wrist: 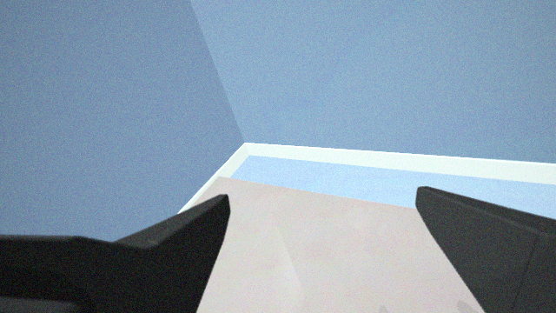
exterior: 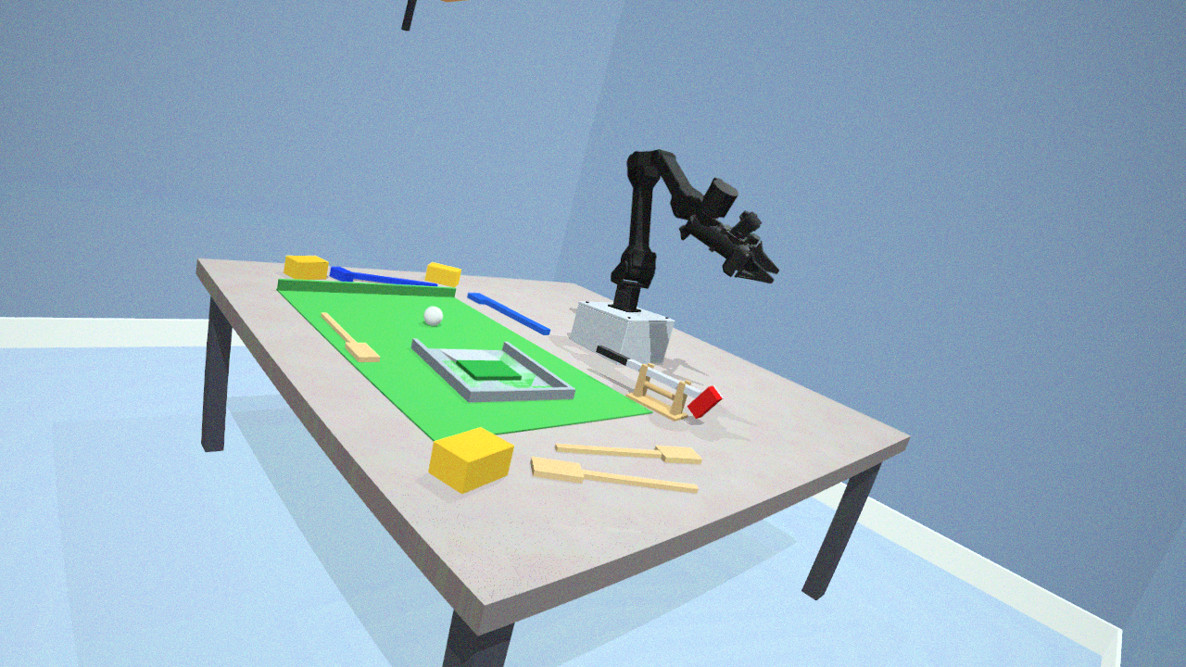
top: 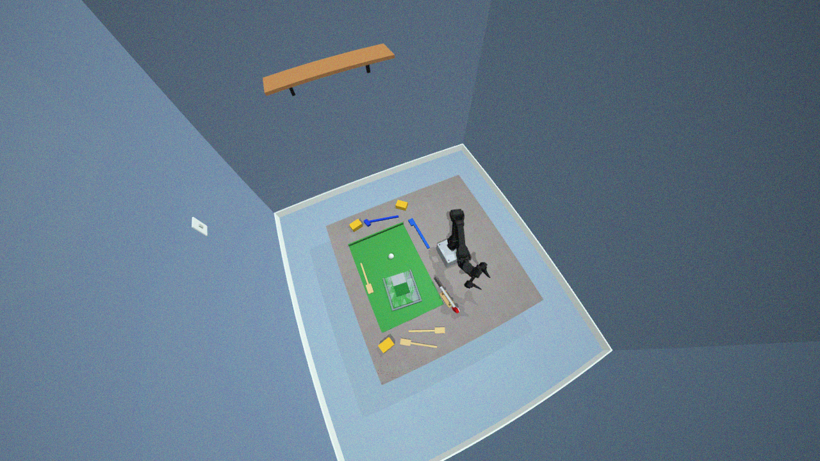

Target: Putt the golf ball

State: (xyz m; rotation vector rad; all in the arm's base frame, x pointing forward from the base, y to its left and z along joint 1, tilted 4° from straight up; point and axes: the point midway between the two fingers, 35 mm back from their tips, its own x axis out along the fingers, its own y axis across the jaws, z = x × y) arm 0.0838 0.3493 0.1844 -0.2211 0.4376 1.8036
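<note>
The red putter lies 180 mm ahead of my gripper tip, 110 mm to the right of it and 240 mm below it. Round my gripper tip: wooden rack (190 mm ahead, 90 mm to the right, 270 mm below); then white golf ball (330 mm ahead, 600 mm to the right, 280 mm below); then green mat (390 mm ahead, 490 mm to the right, 300 mm below).
</note>
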